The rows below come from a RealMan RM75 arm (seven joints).
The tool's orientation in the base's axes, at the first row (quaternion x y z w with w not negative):
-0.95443, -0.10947, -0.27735, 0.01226
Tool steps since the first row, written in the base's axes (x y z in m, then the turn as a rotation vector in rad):
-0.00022, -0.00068, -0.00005, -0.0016, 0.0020, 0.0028
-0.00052, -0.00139, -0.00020, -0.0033, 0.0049, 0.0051
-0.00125, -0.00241, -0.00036, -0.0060, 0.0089, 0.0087
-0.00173, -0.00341, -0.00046, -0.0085, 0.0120, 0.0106
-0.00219, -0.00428, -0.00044, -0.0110, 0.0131, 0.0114
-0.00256, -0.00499, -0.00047, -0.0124, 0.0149, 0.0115
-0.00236, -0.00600, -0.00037, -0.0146, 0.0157, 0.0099
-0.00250, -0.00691, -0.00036, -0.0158, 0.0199, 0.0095
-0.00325, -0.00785, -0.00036, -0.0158, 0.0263, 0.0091
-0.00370, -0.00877, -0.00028, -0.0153, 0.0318, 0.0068
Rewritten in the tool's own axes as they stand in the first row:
-0.00034, 0.00061, -0.00013, 0.0006, -0.0022, -0.0030
-0.00081, 0.00124, -0.00022, 0.0010, -0.0053, -0.0056
-0.00171, 0.00207, -0.00056, 0.0015, -0.0097, -0.0098
-0.00236, 0.00294, -0.00081, 0.0011, -0.0131, -0.0124
-0.00290, 0.00369, -0.00114, -0.0003, -0.0147, -0.0143
-0.00336, 0.00430, -0.00137, -0.0011, -0.0168, -0.0150
-0.00335, 0.00533, -0.00143, -0.0036, -0.0181, -0.0147
-0.00364, 0.00619, -0.00159, -0.0039, -0.0225, -0.0147
-0.00445, 0.00694, -0.00207, -0.0028, -0.0287, -0.0138
-0.00496, 0.00775, -0.00245, -0.0025, -0.0341, -0.0111

